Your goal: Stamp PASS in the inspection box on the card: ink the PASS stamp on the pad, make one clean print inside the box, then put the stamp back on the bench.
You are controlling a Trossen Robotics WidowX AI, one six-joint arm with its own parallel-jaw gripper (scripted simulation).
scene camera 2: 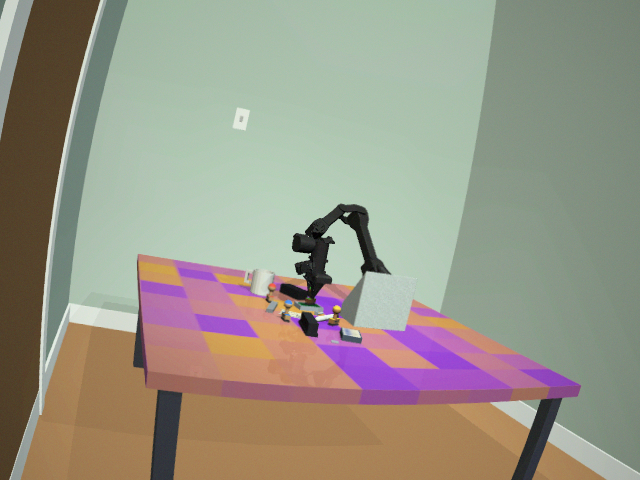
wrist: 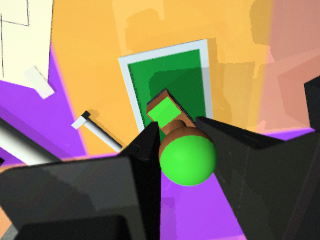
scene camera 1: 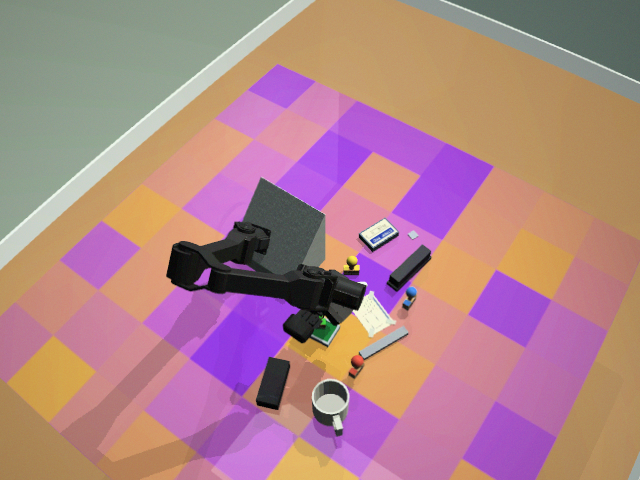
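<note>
My gripper is visible, also in scene camera 2 and in the wrist view. Visible with the gripper: a card, a long black block, a blue-labelled box and a green-knobbed stamp.
</note>
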